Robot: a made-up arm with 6 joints.
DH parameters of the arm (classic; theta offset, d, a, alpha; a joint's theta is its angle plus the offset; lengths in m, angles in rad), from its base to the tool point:
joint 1: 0 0.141 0 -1.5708
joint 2: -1.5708 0 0.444 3.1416
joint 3: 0 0 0 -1.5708
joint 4: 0 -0.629 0 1.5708
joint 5: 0 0.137 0 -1.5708
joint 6: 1.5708 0 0 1.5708
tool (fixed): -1.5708 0 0 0
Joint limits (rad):
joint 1: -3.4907..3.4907
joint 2: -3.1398..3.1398
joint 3: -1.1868..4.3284
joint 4: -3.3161..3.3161
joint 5: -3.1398..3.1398
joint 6: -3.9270..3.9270
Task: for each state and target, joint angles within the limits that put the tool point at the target. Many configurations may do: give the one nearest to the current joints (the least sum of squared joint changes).
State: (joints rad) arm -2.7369 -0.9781 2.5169 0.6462 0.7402 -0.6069
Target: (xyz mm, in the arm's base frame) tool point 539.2 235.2 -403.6
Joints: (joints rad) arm -2.9017 -1.4006 2.9393 0.7487 0.7402 -0.6069
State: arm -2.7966 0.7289 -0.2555 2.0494 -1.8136 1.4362
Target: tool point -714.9 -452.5 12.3
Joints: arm -2.6507 0.8986 0.0223 2.0411 -1.8136 1.4362
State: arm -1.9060 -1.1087 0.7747 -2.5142 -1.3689 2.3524
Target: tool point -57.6 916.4 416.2
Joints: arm -1.3909 -1.8704 0.7113 -2.4701 -1.3689 2.3524
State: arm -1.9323 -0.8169 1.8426 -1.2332 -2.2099 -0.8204
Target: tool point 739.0 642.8 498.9
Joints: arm -2.4682 -0.8732 2.3596 -1.2623 -2.2099 -0.8204
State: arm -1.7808 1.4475 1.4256 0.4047 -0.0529 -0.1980
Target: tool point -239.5 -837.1 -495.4
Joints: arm -1.7049 2.1008 1.3028 0.4134 -0.0529 -0.1980
